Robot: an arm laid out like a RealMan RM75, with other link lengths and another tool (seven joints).
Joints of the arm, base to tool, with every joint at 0 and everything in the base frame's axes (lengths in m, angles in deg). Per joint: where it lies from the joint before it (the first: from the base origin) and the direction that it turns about. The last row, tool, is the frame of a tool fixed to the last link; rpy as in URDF.
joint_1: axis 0 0 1 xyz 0 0 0.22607
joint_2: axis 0 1 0 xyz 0 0 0
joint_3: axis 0 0 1 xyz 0 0 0.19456
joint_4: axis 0 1 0 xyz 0 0 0
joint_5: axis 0 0 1 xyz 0 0 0.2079
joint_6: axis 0 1 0 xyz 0 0 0
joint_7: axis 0 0 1 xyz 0 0 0.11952
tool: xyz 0.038 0.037 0.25 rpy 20 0 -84.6
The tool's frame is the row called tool.
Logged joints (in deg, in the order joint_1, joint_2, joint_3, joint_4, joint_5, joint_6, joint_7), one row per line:
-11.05 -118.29 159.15 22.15 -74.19 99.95 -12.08
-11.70 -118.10 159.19 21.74 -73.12 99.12 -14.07
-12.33 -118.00 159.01 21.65 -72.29 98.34 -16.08
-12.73 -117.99 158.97 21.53 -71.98 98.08 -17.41
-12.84 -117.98 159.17 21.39 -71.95 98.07 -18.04
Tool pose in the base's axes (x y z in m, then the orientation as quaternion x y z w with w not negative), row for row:
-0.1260 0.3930 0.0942 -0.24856 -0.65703 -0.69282 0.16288
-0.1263 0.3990 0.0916 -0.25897 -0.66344 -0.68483 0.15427
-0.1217 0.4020 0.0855 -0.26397 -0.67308 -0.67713 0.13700
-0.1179 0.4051 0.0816 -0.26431 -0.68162 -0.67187 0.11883
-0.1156 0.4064 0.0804 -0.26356 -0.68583 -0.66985 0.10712
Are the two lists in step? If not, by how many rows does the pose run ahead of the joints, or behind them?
The pose runs 1 row behind the joints: the pose in row i belongs to the joints in row i - 1.
